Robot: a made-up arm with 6 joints. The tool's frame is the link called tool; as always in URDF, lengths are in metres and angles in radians. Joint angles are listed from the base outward.
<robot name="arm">
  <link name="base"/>
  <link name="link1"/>
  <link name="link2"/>
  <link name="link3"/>
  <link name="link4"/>
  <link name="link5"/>
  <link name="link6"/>
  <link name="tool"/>
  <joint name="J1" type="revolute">
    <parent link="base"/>
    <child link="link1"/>
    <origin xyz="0.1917 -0.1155 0.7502" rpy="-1.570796 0 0"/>
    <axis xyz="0 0 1"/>
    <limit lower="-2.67" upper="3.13"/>
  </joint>
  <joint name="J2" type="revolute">
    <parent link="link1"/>
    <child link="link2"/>
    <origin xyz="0.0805 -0.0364 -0.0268" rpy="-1.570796 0 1.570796"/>
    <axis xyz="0 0 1"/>
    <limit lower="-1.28" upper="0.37"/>
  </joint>
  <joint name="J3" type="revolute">
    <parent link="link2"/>
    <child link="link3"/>
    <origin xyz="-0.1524 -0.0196 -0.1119" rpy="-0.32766 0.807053 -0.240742"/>
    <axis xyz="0 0 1"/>
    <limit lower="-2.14" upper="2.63"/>
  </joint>
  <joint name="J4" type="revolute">
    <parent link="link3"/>
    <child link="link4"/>
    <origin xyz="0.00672 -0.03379 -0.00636" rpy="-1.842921 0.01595 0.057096"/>
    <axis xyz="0 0 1"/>
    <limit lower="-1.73" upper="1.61"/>
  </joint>
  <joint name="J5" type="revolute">
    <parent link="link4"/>
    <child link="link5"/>
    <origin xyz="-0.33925 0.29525 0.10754" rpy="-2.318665 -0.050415 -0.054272"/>
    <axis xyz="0 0 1"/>
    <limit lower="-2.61" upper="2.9"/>
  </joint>
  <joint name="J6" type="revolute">
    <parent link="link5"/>
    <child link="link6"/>
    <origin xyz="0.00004 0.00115 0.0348" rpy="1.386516 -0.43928 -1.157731"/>
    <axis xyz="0 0 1"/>
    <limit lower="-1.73" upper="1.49"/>
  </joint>
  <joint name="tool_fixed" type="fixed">
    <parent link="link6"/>
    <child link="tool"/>
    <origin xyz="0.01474 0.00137 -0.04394" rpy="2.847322 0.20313 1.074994"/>
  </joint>
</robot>
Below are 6 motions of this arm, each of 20 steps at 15 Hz.
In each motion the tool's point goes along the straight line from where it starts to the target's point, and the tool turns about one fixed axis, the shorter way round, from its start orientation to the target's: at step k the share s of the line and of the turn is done. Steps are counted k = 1, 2, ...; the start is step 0. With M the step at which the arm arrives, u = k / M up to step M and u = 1 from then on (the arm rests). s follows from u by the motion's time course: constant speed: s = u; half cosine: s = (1 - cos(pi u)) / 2; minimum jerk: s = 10 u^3 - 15 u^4 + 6 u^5.
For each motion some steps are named. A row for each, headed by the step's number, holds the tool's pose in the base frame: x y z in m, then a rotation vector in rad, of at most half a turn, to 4 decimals.
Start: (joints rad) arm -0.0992 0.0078 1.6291 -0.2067 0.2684 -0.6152
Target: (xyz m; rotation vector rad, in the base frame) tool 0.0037 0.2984 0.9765 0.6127 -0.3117 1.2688
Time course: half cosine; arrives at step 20
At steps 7, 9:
7: 0.4296 0.1988 1.1388 1.4951 -0.7686 0.2078
9: 0.3425 0.2192 1.1055 1.3389 -0.6876 0.4509

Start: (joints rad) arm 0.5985 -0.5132 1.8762 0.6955 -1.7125 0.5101
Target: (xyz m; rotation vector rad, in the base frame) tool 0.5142 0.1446 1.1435 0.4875 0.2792 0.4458
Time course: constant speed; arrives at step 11
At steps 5, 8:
5: 0.5662 0.1933 1.0434 0.0851 0.3405 0.2115
8: 0.5402 0.1689 1.0934 0.2861 0.3115 0.3293

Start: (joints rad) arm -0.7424 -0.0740 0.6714 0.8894 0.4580 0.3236
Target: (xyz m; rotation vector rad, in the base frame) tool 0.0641 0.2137 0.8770 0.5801 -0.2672 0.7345
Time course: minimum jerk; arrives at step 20
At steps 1, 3, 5, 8, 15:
1: -0.1771 0.0347 0.9722 1.0126 0.7624 1.0783
3: -0.1709 0.0393 0.9698 1.0030 0.7348 1.0715
5: -0.1524 0.0531 0.9624 0.9736 0.6518 1.0502
8: -0.1007 0.0914 0.9420 0.8878 0.4245 0.9860
15: 0.0391 0.1952 0.8869 0.6299 -0.1656 0.7769

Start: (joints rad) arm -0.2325 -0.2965 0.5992 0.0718 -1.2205 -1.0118
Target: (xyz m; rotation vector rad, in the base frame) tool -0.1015 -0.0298 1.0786 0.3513 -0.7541 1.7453
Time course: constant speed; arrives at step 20
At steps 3, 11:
3: 0.1574 -0.0849 1.3805 1.2283 -0.9394 1.5913
11: 0.0355 -0.0590 1.2384 0.8153 -0.8621 1.6903

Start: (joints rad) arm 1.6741 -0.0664 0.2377 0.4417 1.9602 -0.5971
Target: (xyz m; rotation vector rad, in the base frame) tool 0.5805 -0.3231 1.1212 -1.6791 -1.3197 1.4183
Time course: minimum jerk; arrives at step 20
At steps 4, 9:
4: 0.7493 -0.0916 0.7766 -0.5862 -0.5993 1.8405
9: 0.6868 -0.1773 0.9042 -0.9962 -0.8762 1.7467

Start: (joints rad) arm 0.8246 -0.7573 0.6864 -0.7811 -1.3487 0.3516
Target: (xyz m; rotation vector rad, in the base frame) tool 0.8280 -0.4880 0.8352 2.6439 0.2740 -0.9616
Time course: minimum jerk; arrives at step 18
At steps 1, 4, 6, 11, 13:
1: 0.9122 -0.3839 0.6736 1.5734 1.3573 -0.8393
4: 0.9059 -0.3917 0.6857 1.6650 1.2959 -0.8568
6: 0.8946 -0.4056 0.7073 1.8248 1.1786 -0.8850
11: 0.8532 -0.4569 0.7869 2.3650 0.6585 -0.9526
13: 0.8394 -0.4739 0.8134 2.5232 0.4544 -0.9608

